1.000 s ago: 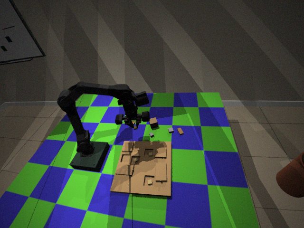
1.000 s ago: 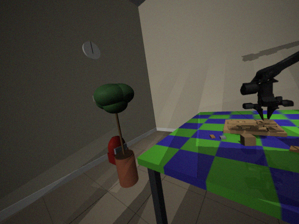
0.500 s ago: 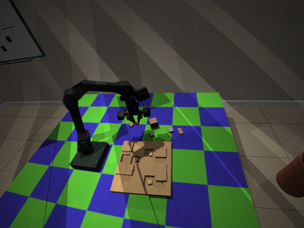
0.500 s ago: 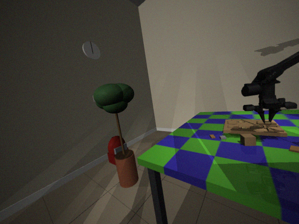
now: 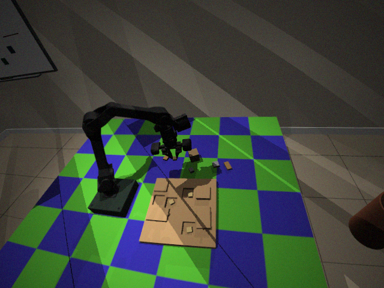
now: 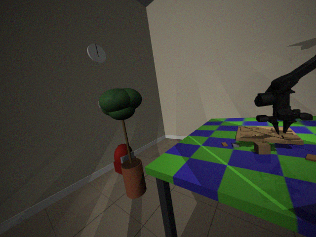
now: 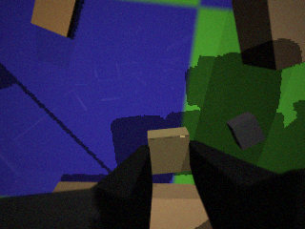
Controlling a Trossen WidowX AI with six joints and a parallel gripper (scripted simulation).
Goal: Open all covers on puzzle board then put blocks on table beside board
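Now: gripper tip 210 mm to the left of the tan puzzle board, 60 mm above it and 30 mm short of it. From my gripper tip the other things lie so: brown cube 90 mm ahead, 60 mm to the left, 60 mm below; orange block 260 mm ahead, 80 mm below.
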